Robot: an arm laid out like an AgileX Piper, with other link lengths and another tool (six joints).
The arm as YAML. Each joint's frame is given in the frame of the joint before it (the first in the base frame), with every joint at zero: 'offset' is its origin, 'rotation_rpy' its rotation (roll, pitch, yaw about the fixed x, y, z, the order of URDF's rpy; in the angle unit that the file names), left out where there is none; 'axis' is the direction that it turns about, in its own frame. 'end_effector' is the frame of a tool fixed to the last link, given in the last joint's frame.
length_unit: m
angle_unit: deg
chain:
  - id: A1
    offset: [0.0, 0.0, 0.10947]
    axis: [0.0, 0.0, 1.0]
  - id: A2
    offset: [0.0, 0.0, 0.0]
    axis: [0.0, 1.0, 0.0]
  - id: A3
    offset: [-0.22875, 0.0, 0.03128]
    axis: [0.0, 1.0, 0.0]
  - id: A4
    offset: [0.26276, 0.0, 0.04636]
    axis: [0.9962, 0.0, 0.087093]
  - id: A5
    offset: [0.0, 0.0, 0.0]
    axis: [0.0, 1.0, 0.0]
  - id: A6
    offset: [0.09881, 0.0, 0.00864]
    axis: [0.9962, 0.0, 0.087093]
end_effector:
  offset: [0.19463, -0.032, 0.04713]
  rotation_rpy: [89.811, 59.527, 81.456]
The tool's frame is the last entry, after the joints.
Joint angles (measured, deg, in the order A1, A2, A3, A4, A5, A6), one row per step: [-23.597 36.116 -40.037 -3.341 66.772 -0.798]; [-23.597 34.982 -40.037 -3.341 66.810 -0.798]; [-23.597 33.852 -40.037 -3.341 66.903 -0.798]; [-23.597 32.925 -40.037 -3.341 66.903 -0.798]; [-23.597 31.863 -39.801 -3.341 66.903 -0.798]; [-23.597 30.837 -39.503 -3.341 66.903 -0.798]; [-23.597 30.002 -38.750 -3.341 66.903 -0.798]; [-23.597 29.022 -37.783 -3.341 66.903 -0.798]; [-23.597 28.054 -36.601 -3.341 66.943 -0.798]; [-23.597 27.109 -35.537 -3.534 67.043 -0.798]
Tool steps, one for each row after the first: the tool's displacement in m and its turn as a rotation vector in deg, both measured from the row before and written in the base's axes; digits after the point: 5 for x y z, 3 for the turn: [-0.00003 0.00001 0.00534 -0.438 -1.005 -0.002]; [-0.00033 0.00013 0.00513 -0.414 -0.951 -0.005]; [-0.00006 0.00002 0.00446 -0.371 -0.849 0.000]; [-0.00066 0.00029 0.00324 -0.331 -0.757 0.000]; [-0.00082 0.00036 0.00256 -0.291 -0.667 0.000]; [-0.00173 0.00076 -0.00199 -0.033 -0.075 0.000]; [-0.00217 0.00095 -0.00304 -0.005 -0.012 0.000]; [-0.00271 0.00118 -0.00498 0.102 0.232 -0.002]; [-0.00302 0.00035 -0.00424 -0.083 0.275 -0.051]
